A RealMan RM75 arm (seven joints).
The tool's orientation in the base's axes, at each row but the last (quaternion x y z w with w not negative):
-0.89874, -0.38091, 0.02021, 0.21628
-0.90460, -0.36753, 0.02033, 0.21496
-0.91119, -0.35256, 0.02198, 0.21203
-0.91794, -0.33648, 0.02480, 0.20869
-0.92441, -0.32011, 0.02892, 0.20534
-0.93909, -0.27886, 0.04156, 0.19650
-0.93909, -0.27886, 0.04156, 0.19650
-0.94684, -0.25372, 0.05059, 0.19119
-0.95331, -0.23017, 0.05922, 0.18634
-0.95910, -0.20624, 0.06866, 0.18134
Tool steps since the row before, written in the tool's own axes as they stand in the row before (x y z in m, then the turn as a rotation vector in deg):
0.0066, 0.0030, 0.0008, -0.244, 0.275, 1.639
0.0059, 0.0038, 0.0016, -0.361, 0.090, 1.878
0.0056, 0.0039, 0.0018, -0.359, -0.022, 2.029
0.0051, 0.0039, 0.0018, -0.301, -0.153, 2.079
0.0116, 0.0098, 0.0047, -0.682, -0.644, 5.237
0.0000, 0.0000, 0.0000, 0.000, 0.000, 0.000
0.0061, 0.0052, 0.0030, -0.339, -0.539, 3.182
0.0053, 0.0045, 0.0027, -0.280, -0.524, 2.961
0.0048, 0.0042, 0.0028, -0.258, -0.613, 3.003
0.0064, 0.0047, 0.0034, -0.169, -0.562, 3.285
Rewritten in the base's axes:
0.0065, 0.0030, -0.0011, -0.317, 0.273, -1.627
0.0065, 0.0022, -0.0023, -0.570, 0.402, -1.783
0.0063, 0.0017, -0.0026, -0.668, 0.533, -1.875
0.0060, 0.0012, -0.0027, -0.712, 0.678, -1.863
0.0140, 0.0017, -0.0073, -1.883, 1.937, -4.583
0.0000, 0.0000, 0.0000, 0.000, 0.000, 0.000
0.0072, 0.0003, -0.0046, -1.156, 1.331, -2.725
0.0061, 0.0000, -0.0042, -1.055, 1.274, -2.527
0.0055, -0.0003, -0.0043, -1.081, 1.372, -2.532
0.0068, -0.0002, -0.0053, -1.040, 1.456, -2.817

